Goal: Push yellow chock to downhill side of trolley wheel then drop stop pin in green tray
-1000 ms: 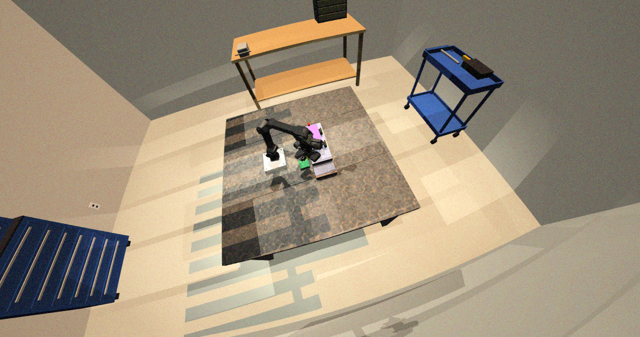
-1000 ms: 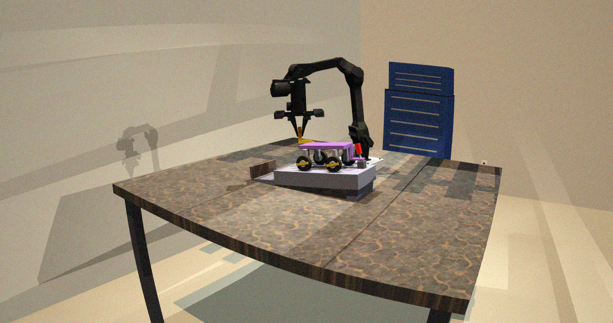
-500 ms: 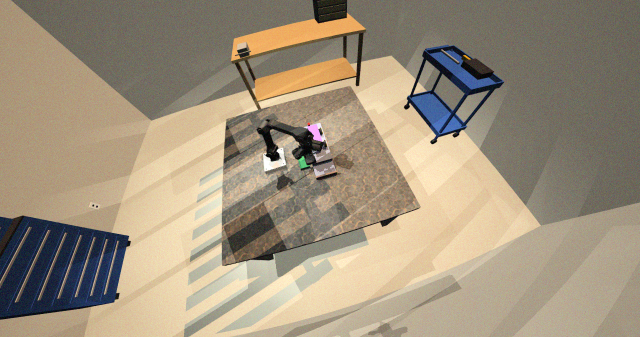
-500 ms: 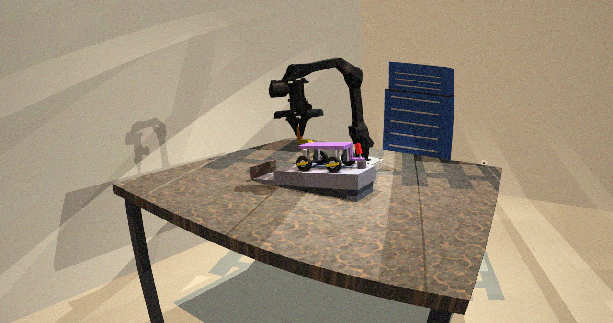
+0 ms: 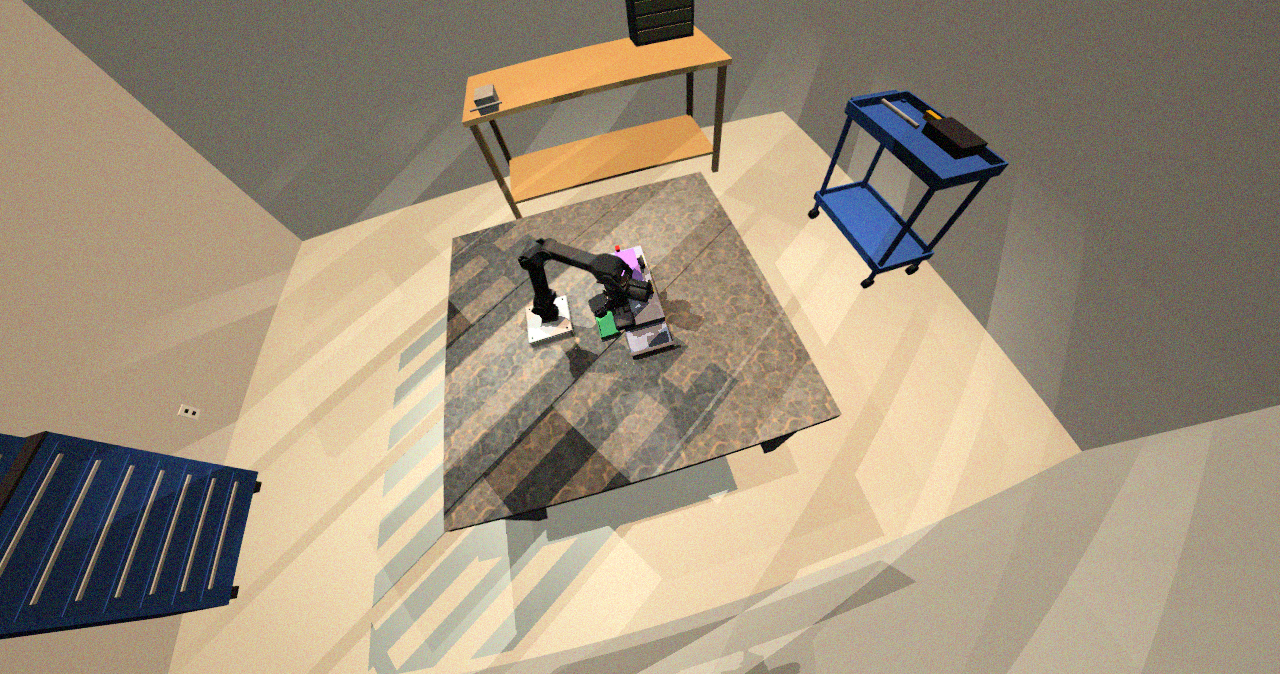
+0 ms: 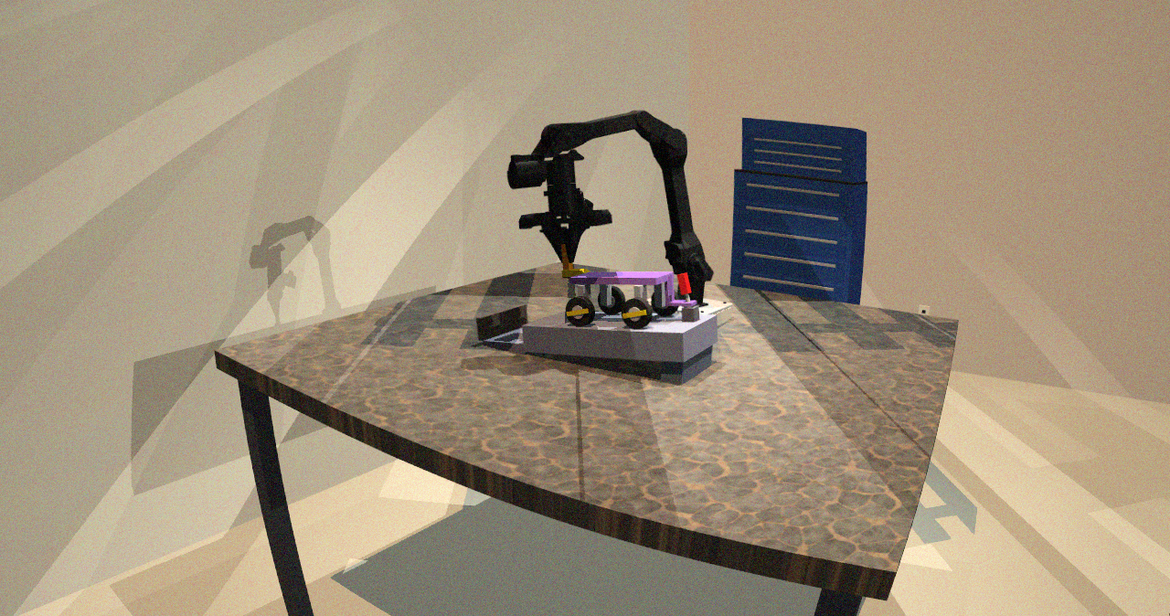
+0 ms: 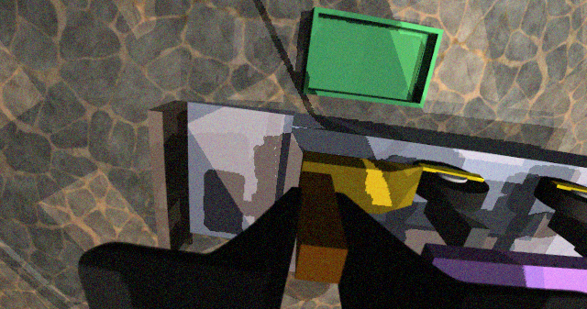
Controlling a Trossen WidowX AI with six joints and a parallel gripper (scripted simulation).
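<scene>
Now: the red-headed stop pin 290 mm to the left of my gripper tip, 20 mm below it and 10 mm ahead of it. Round my gripper tip: brown block 120 mm below, 100 mm to the right, 80 mm ahead; yellow chock 20 mm to the left, 10 mm below; green tray 160 mm below, 70 mm behind, 60 mm to the left.
</scene>
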